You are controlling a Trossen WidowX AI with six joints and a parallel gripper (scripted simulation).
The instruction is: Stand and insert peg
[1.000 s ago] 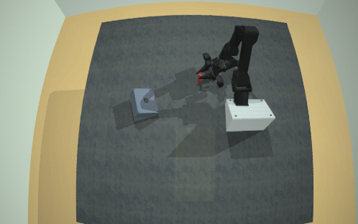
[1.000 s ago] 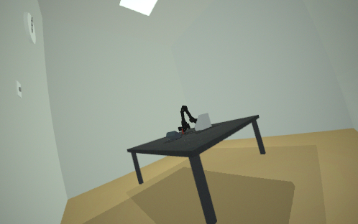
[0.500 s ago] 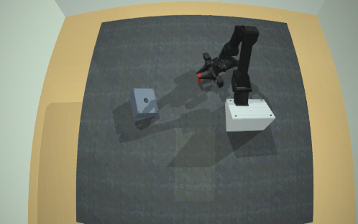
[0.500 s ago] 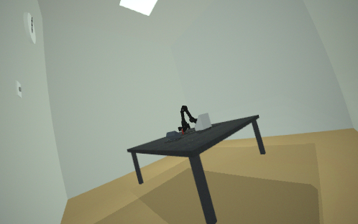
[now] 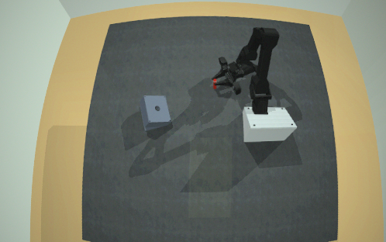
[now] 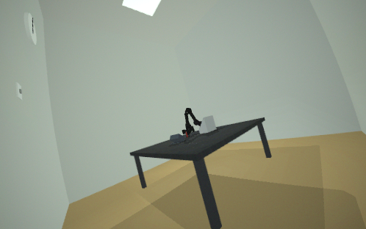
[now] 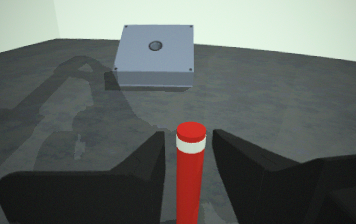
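Now: gripper tip 1 cm past the peg and 1 cm above it. Round my gripper tip: grey sloped panel (26 cm ahead, 13 cm to the left, 3 cm below).
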